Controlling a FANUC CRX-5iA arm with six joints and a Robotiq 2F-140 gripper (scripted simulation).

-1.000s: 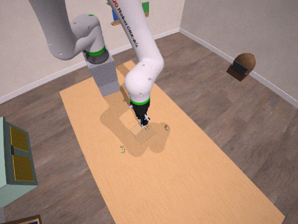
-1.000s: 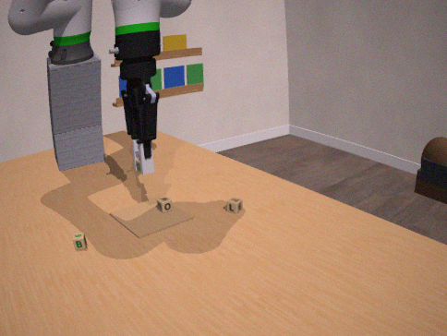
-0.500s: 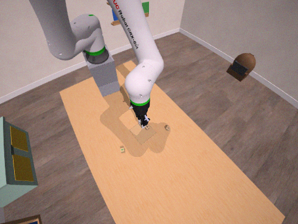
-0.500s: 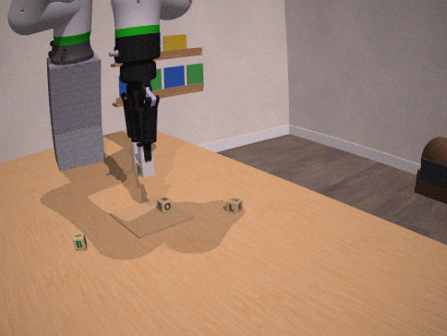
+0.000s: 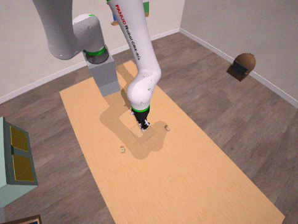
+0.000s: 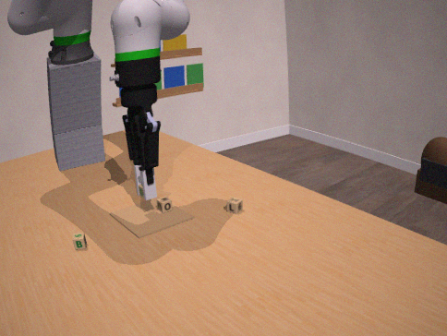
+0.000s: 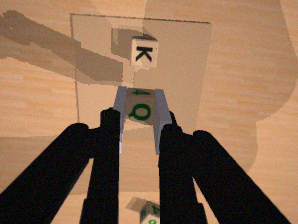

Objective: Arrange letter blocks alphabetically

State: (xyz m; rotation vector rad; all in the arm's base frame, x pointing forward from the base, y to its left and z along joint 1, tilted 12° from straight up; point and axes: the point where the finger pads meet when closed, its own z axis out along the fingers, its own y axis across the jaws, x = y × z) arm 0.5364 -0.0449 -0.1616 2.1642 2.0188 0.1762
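Now: the thin tan mat 8 cm below my hand.
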